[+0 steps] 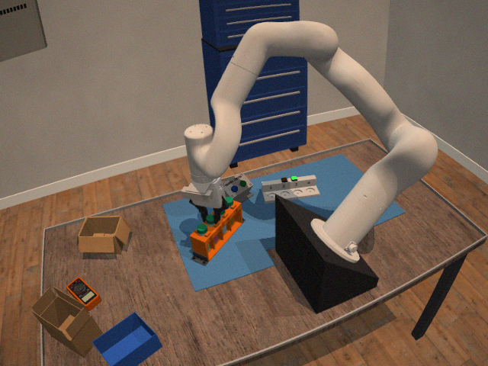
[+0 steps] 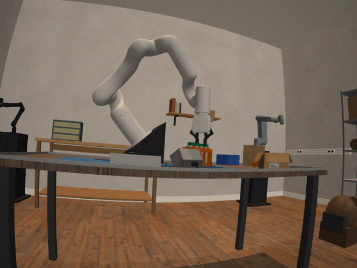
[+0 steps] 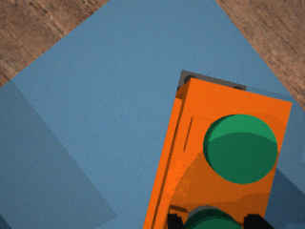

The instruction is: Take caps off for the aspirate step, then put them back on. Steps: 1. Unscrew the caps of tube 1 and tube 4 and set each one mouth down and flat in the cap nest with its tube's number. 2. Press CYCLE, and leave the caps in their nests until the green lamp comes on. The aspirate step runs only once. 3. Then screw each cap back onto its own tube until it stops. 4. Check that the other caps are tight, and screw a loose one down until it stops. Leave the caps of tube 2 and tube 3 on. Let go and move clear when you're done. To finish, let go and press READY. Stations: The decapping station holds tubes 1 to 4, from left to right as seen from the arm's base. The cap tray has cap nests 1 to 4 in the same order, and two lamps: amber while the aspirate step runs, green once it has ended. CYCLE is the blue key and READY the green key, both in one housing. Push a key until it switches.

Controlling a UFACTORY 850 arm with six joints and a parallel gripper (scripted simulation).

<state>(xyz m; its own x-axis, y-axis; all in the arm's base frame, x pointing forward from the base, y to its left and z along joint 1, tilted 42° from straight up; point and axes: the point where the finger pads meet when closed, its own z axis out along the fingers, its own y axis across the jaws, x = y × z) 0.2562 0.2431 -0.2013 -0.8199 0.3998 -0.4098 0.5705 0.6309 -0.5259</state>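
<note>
Right now my hand is 21 cm short of the green key, 17 cm to the left of it and 6 cm above it. The rest, counted from my hand: blue key (19 cm ahead, 13 cm to the right, 6 cm below); then grey key housing (22 cm ahead, 15 cm to the right, 8 cm below); then blue bin (35 cm to the left, 35 cm behind, 11 cm below).
</note>
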